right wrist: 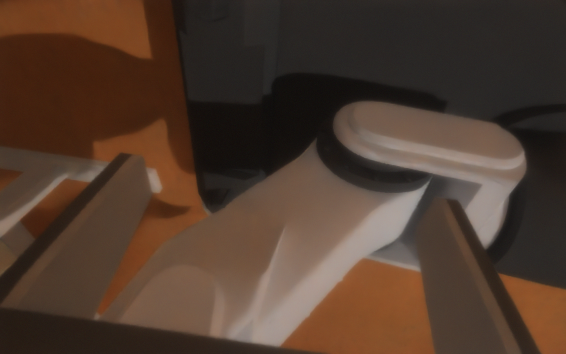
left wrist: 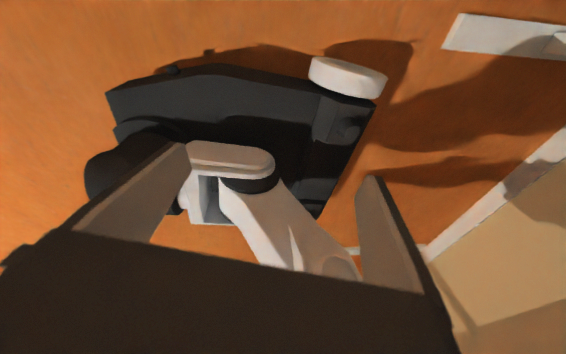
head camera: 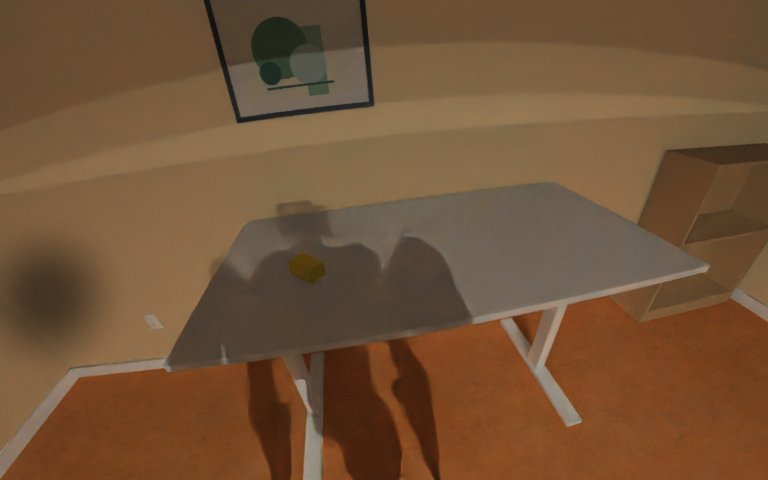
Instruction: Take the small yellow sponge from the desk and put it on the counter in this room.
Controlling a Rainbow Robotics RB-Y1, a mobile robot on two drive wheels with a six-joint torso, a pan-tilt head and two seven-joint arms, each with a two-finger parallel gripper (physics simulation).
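Places are measured from the robot's base along level axes (x back, y down, z right), in centimetres.
Pixels of known places: left gripper, between the fingertips: (left wrist: 273,171); right gripper, between the fingertips: (right wrist: 285,194).
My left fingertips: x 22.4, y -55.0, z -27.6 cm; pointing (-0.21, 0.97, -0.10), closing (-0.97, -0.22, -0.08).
For each thing: its top centre in the pictures, then the offset to it from my left fingertips. Level surfaces: height alone.
- small yellow sponge, centre of its top: (head camera: 304,261) dy -44.5, dx -79.5, dz +2.2 cm
- grey-topped desk, height of its surface: dy -40.0 cm
- orange floor, height of its surface: dy +55.0 cm
- white wall plate, centre of its top: (head camera: 147,314) dy +9.3, dx -118.5, dz -111.5 cm
The small yellow sponge (head camera: 306,267) lies on the left part of the grey-topped desk (head camera: 526,243), in shadow, in the head camera view. My left gripper (left wrist: 273,171) is open, its two fingers wide apart with no object between them; part of my own body and the floor show beyond it. My right gripper (right wrist: 285,194) is open too, with my own white arm part and dark base beyond its fingers. Neither gripper shows in the head camera view, and the sponge shows in neither wrist view. The counter does not show in these views.
A wooden shelf unit (head camera: 673,195) stands on the floor right of the desk. The desk has white legs (head camera: 547,336) on the orange floor (head camera: 668,384). A framed picture (head camera: 305,107) hangs on the wall behind the desk. A white wall plate (head camera: 152,321) is left of it.
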